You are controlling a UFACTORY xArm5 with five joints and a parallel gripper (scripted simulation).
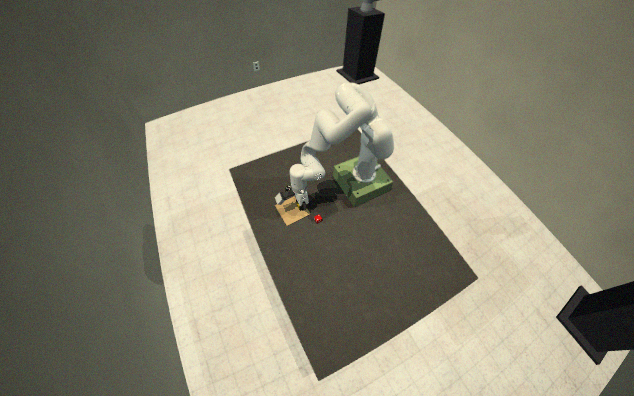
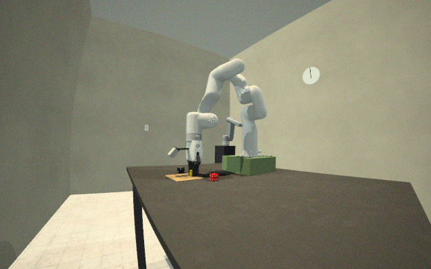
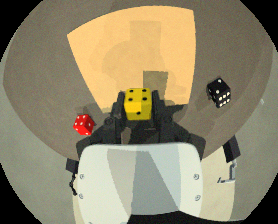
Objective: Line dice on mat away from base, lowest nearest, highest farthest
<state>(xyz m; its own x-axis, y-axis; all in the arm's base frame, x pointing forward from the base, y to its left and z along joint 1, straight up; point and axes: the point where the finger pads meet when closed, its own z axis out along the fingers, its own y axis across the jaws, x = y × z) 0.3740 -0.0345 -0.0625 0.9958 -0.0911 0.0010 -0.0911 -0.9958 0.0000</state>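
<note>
My hand is 10 mm above the yellow die. From my hand the other things lie so: black die 120 mm to the right, 10 mm below, 10 mm ahead; tan mat 50 mm ahead, 30 mm below; red die 120 mm to the left, 40 mm behind, 10 mm below.
</note>
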